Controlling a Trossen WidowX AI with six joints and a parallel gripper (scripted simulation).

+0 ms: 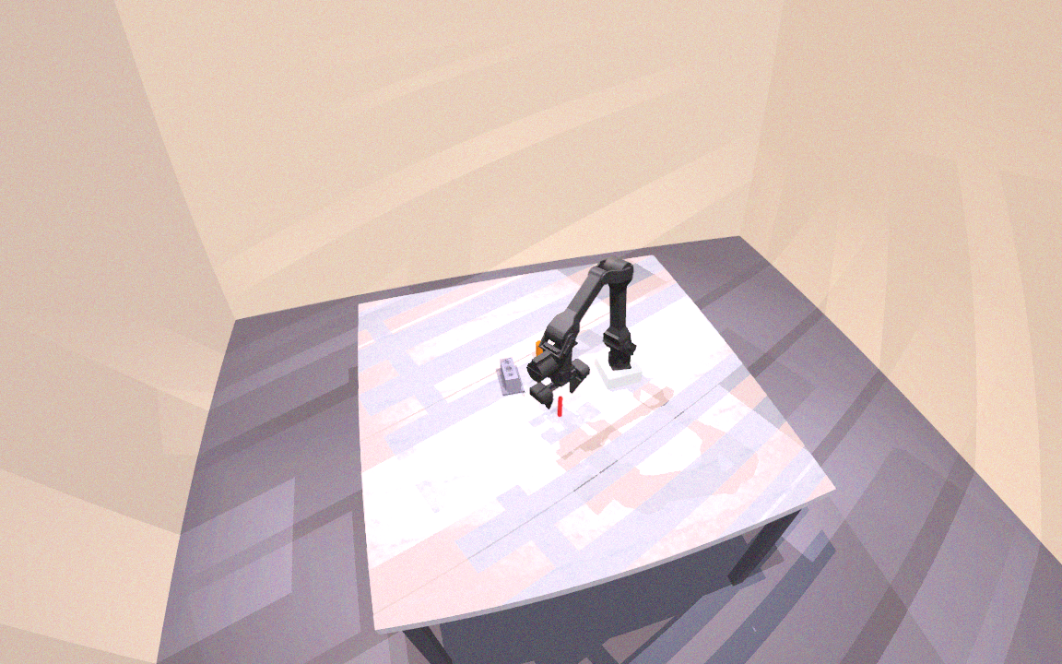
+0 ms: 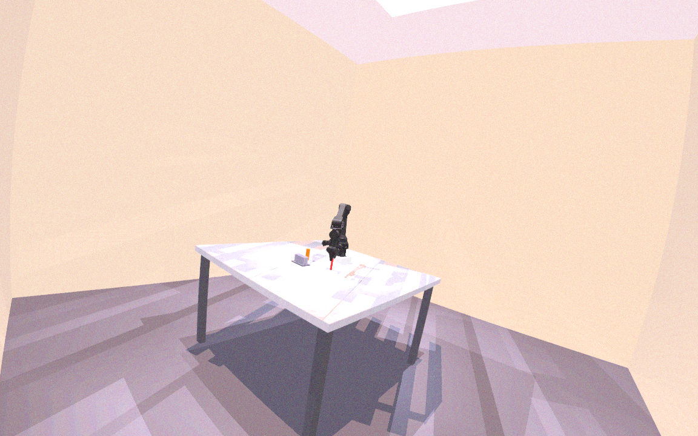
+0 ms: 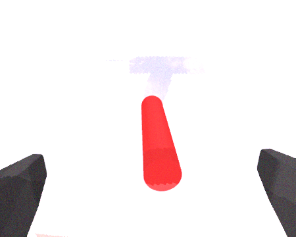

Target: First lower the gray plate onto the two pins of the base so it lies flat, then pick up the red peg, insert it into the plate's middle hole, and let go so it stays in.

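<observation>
The red peg is 3 cm below my gripper tip. The rest, counted from my gripper tip: orange cylinder (3 cm ahead, 25 cm to the right, 3 cm below); then gray plate (14 cm ahead, 16 cm to the right, 2 cm below); then base (14 cm ahead, 16 cm to the right, 6 cm below).
</observation>
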